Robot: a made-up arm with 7 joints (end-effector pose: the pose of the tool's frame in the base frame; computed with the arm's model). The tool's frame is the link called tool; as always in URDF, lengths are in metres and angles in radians.
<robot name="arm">
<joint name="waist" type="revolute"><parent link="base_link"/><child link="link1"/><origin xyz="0.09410 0.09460 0.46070" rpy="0.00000 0.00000 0.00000"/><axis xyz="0.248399 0.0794 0.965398"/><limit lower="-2.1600" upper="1.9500" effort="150" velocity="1.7"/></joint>
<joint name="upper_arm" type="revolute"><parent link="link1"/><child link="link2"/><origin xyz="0.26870 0.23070 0.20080" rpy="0.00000 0.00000 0.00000"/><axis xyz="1 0 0"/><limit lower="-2.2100" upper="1.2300" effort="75" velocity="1.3"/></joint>
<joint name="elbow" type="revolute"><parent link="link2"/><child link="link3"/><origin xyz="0.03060 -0.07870 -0.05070" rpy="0.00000 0.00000 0.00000"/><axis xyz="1 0 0"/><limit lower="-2.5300" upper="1.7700" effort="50" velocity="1"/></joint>
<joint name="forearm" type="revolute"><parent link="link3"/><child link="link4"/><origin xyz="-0.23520 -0.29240 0.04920" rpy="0.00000 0.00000 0.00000"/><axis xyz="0.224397 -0.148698 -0.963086"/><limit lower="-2.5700" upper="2.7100" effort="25" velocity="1.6"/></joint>
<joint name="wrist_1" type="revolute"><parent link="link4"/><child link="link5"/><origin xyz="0.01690 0.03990 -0.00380" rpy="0.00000 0.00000 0.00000"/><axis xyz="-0.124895 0.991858 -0.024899"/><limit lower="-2.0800" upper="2.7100" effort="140" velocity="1.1"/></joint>
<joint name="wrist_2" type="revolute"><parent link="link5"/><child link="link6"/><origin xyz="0.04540 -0.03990 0.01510" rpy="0.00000 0.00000 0.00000"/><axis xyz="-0.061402 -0.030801 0.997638"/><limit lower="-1.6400" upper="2.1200" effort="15" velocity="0.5"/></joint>
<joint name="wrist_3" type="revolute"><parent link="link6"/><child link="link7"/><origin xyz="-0.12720 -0.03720 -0.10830" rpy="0.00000 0.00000 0.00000"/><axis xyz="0 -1 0"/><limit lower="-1.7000" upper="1.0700" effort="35" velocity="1.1"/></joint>
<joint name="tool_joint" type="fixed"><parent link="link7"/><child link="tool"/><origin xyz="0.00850 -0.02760 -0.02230" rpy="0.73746 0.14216 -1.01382"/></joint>
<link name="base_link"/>
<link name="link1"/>
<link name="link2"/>
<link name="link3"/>
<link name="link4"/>
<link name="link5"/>
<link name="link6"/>
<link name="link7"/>
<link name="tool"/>
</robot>
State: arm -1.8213 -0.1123 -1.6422 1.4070 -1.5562 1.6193 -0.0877
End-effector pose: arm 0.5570 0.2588 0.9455 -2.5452 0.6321 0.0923
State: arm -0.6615 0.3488 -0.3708 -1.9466 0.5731 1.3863 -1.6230
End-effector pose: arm 0.2369 -0.0864 0.5526 -2.0124 0.8560 1.1549
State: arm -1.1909 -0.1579 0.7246 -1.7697 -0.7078 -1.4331 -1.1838
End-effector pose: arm -0.0205 0.1200 0.4013 1.0234 0.6438 -1.6073
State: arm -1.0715 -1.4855 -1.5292 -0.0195 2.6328 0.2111 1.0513
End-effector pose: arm 0.6303 0.3216 0.5344 2.0264 0.4645 0.9391
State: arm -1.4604 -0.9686 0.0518 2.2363 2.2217 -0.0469 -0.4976
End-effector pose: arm 0.2798 0.3088 0.9353 -1.9397 0.1178 1.8118
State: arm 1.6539 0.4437 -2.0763 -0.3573 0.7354 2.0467 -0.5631
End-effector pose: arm 0.1960 0.1744 0.9857 -1.9565 0.3834 1.0829
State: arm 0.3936 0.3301 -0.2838 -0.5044 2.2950 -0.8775 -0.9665
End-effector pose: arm 0.1402 0.0408 0.7472 -2.3219 0.1560 -1.3881
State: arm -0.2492 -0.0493 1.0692 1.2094 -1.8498 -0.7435 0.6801
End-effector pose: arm 0.2545 -0.0277 0.2999 0.0696 1.9357 1.1049
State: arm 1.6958 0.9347 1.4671 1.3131 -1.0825 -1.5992 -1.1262
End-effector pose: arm -0.3727 0.3206 0.5108 1.2429 -0.7796 1.9881
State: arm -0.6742 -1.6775 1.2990 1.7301 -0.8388 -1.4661 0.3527
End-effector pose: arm 0.1657 -0.0751 0.9290 -0.0626 1.5781 0.3610
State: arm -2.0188 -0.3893 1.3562 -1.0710 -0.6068 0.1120 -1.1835
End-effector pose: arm 0.0121 -0.0719 0.3626 0.4777 -0.6577 -1.6282
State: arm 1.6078 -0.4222 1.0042 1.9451 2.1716 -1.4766 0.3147
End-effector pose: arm 0.3229 0.2200 0.5933 -1.7894 1.1143 -0.4722
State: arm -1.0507 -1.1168 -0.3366 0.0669 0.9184 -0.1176 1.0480
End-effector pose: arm 0.2383 0.3538 0.9992 -1.4192 -0.7930 -1.2095
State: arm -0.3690 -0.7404 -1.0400 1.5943 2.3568 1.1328 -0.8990
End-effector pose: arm 0.0600 0.3964 0.8757 0.6054 1.0736 -1.7897
